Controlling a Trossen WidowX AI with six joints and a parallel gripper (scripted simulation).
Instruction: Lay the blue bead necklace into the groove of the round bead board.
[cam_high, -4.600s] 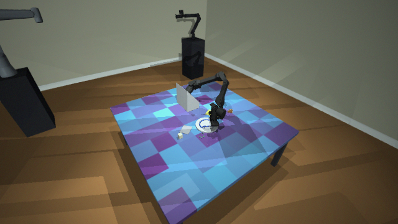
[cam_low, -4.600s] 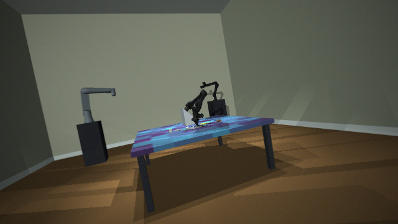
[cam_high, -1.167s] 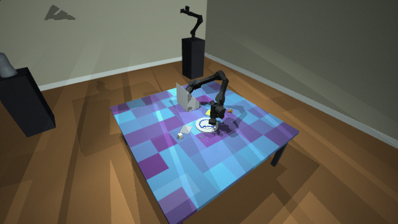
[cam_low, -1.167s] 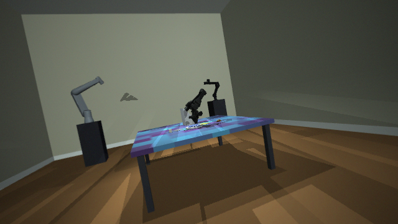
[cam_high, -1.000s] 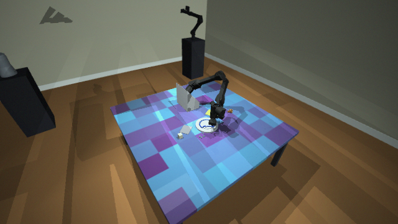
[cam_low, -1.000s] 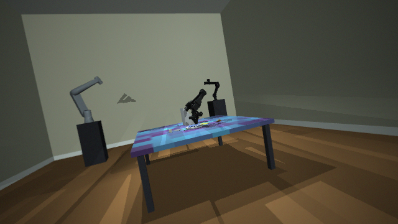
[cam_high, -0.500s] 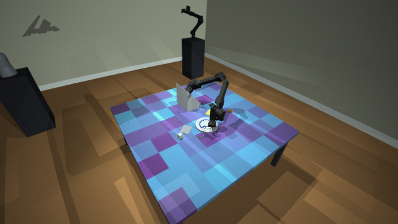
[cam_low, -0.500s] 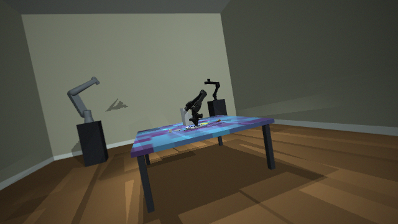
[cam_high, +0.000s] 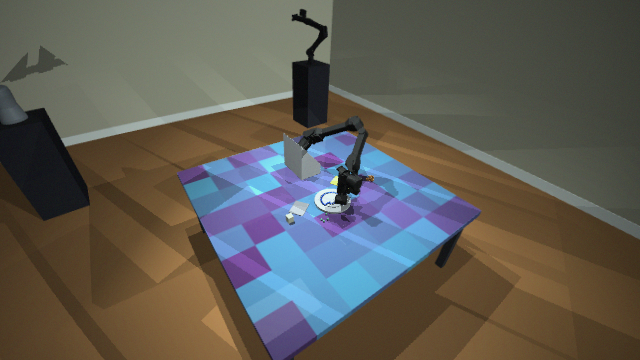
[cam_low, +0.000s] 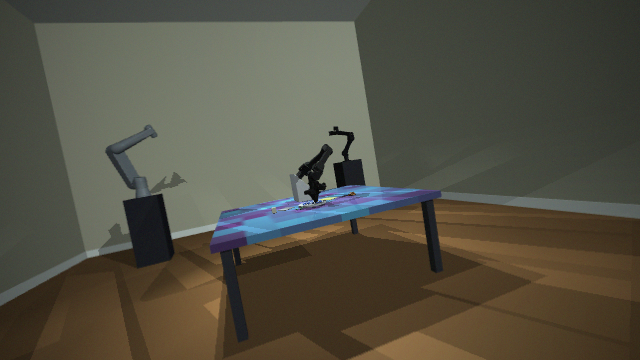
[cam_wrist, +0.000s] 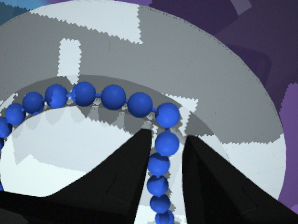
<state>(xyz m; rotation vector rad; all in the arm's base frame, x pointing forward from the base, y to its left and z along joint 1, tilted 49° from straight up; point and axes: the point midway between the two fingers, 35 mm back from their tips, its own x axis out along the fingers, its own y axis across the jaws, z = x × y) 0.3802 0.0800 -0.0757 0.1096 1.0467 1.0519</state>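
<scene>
My gripper tip is now 6 cm past the round white bead board, 1 cm to the left of it and 1 cm above it. Also, from my gripper tip: cream cube (7 cm behind, 29 cm to the right); yellow patch (15 cm behind, 15 cm to the left, 1 cm below); flat grey square (12 cm behind, 19 cm to the right, 1 cm below).
</scene>
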